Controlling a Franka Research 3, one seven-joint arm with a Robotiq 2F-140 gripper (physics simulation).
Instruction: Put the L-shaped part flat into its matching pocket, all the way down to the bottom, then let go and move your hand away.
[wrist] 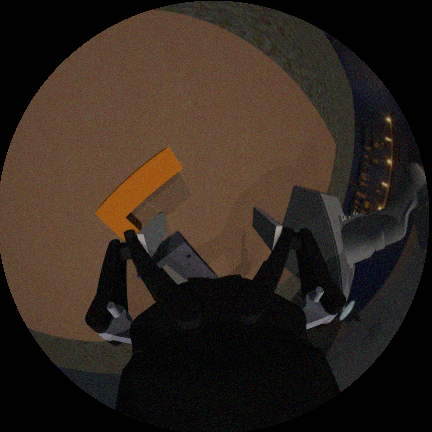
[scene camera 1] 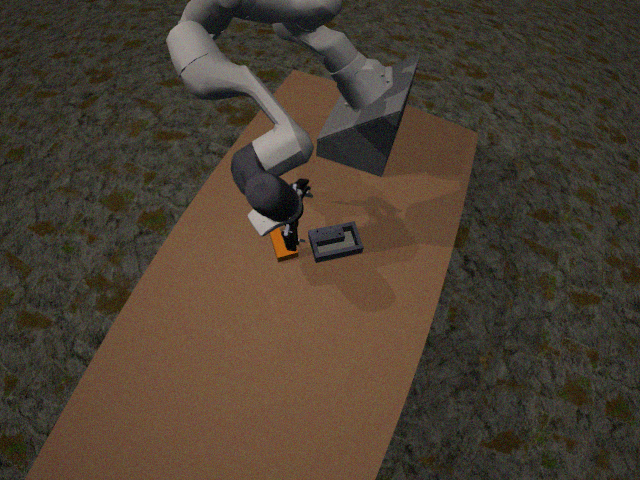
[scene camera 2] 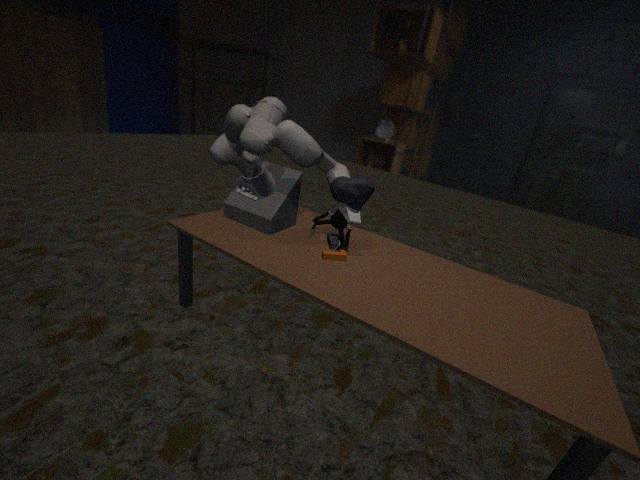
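The orange L-shaped part point(scene camera 1: 283, 249) point(scene camera 2: 333, 255) point(wrist: 141, 185) lies on the table beside the pocket block, its short leg partly hidden by a finger in the wrist view. The dark grey pocket block point(scene camera 1: 338, 254) point(wrist: 186, 257) has a raised inner block and a pale pocket floor showing in scene camera 1; in the wrist view much of it is hidden behind the gripper. My gripper point(scene camera 1: 306, 217) point(scene camera 2: 324, 241) point(wrist: 209, 218) is open with nothing between its fingers. It is low over the table; one finger is close to the orange part, and whether they touch is unclear.
The brown table point(scene camera 1: 222, 361) point(scene camera 2: 465, 315) point(wrist: 100, 110) carries the grey wedge-shaped robot base point(scene camera 1: 356, 136) point(scene camera 2: 263, 209) behind the pocket block. The arm reaches over from that base. In scene camera 2 a wooden shelf unit stands far behind.
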